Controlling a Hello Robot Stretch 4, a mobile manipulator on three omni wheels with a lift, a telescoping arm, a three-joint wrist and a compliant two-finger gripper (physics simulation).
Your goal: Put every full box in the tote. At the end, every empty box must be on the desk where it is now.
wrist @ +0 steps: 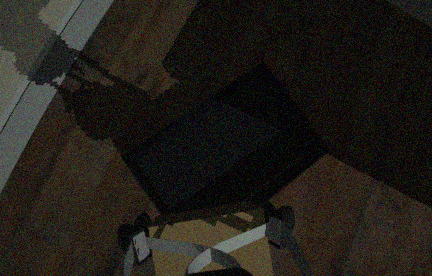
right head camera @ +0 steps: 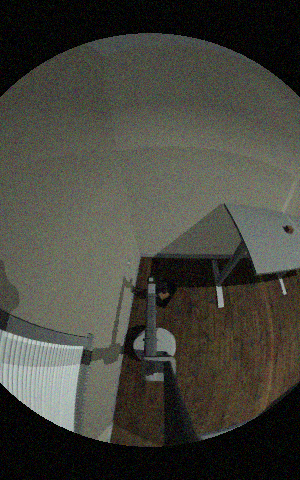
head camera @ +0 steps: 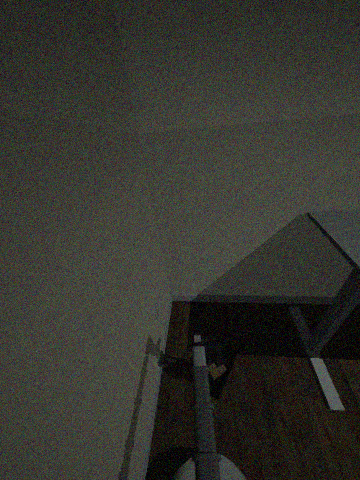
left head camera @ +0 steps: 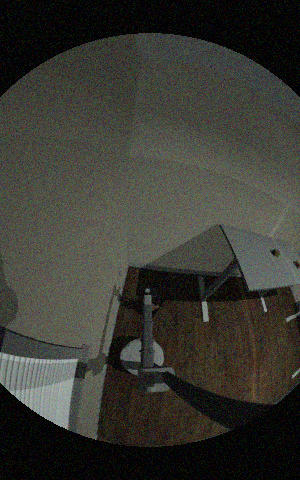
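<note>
My gripper is shut on a tan cardboard box, at the bottom of the wrist view. The dark tote stands on the floor, beyond the held box in the wrist view; its inside is too dark to make out. In the head camera view the arm hides much of the gripper. The pale desk is at the right. Small brown boxes are on it; whether they are full or empty cannot be told.
The telescoping arm reaches over a round white object on the floor. A wall with a white baseboard runs close on the left. A white ribbed panel is at lower left. Desk legs stand at the right.
</note>
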